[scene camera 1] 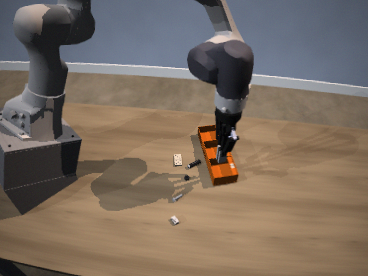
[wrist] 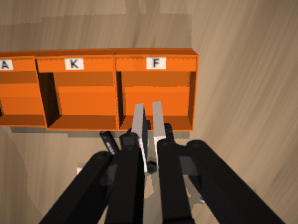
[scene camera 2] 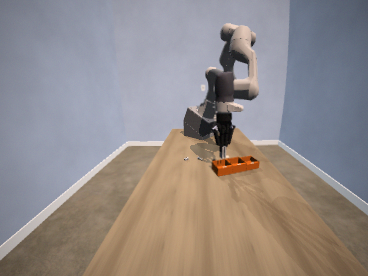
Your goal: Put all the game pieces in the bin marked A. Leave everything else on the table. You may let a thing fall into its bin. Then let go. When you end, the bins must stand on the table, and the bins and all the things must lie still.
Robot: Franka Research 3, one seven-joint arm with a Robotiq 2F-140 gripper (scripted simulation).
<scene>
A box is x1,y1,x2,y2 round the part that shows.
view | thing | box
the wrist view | my gripper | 39,101,284,223
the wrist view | orange bin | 0,48,198,130
</scene>
